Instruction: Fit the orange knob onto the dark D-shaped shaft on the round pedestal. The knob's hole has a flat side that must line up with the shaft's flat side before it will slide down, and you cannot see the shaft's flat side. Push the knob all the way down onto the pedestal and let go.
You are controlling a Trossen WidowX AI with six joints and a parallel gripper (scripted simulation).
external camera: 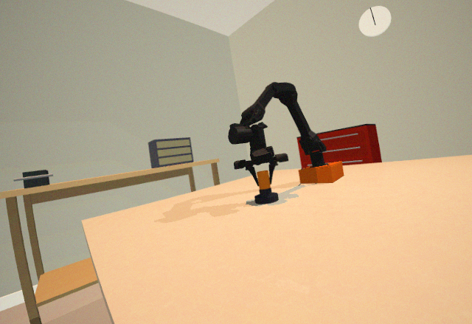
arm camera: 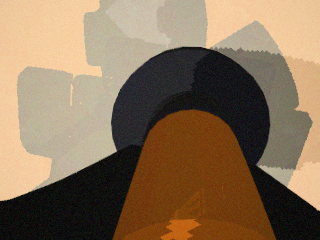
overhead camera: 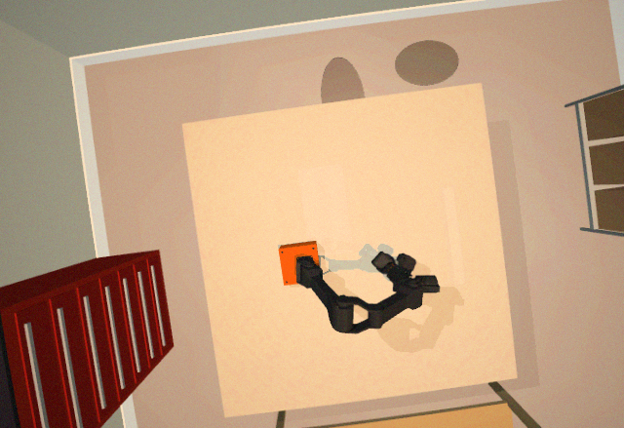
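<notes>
The orange knob is 2 cm above my gripper tip. Round my gripper tip: dark round pedestal (2 cm below).
</notes>
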